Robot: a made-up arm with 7 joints.
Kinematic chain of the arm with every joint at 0, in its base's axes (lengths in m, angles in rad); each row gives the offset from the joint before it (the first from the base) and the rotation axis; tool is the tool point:
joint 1: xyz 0 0 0 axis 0 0.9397 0.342
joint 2: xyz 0 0 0 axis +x
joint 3: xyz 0 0 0 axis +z
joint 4: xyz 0.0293 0 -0.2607 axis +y
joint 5: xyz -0.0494 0 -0.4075 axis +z
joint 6: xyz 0 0 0 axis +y
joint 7: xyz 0 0 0 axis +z
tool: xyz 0 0 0
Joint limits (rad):
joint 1: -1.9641..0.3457
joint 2: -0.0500..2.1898
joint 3: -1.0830..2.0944
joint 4: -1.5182..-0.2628
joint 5: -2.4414..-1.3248
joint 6: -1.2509..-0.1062
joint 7: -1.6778..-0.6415
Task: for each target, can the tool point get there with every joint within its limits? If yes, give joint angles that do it. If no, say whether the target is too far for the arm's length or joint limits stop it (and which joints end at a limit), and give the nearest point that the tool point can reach.
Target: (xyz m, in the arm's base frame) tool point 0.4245 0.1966 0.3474
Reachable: yes | joints -1.1625 1.0329 0.1326 -1.3086 -2.0822 -0.7436 -1.1365
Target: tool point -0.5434 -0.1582 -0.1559
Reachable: no: joint limits stop it (at a limit: joint 2, joint 4) | nearest point -0.4992 0.2205 -0.0101 | short by 0.408 m
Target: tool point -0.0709 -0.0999 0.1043
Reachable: no: joint limits stop it (at a limit: joint 1, joint 2, joint 4) | nearest point 0.0701 -0.4190 0.3427 | short by 0.423 m
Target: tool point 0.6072 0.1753 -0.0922
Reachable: yes | joints -0.9216 0.9077 -0.6503 -0.8889 -1.7140 -0.7014 -0.8686
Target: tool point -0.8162 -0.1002 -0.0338
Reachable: no: too far | nearest point -0.5063 0.1910 0.0712 | short by 0.438 m
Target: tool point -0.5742 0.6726 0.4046
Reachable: no: too far | nearest point -0.3667 0.4769 0.2756 | short by 0.313 m
